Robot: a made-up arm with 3 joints.
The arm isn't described. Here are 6 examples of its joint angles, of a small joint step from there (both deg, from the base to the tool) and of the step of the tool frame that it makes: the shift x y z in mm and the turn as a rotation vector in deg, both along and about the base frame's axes.
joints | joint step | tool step
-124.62 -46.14 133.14 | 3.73 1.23 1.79 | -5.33 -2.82 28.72 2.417 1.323 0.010
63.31 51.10 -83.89 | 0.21 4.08 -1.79 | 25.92 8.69 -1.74 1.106 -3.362 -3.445
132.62 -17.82 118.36 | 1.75 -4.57 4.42 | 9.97 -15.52 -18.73 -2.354 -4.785 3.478
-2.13 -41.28 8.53 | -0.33 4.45 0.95 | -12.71 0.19 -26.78 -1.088 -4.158 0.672
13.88 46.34 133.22 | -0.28 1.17 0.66 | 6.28 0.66 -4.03 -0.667 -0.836 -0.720
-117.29 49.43 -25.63 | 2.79 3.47 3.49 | 21.09 -21.17 -1.02 0.944 -1.429 3.453
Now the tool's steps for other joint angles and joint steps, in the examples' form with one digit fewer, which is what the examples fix.
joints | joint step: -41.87 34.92 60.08 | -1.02 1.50 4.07
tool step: 5.4 -1.4 0.3 -3.96 -1.99 -1.66
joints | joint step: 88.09 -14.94 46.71 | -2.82 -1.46 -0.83
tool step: 0.9 -20.4 8.7 -2.04 0.21 1.22
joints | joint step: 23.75 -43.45 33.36 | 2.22 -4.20 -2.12
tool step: 15.3 -17.9 7.3 3.77 3.82 0.32
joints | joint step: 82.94 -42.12 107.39 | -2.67 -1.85 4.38
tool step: 9.5 -15.8 23.2 -6.00 -2.09 3.43
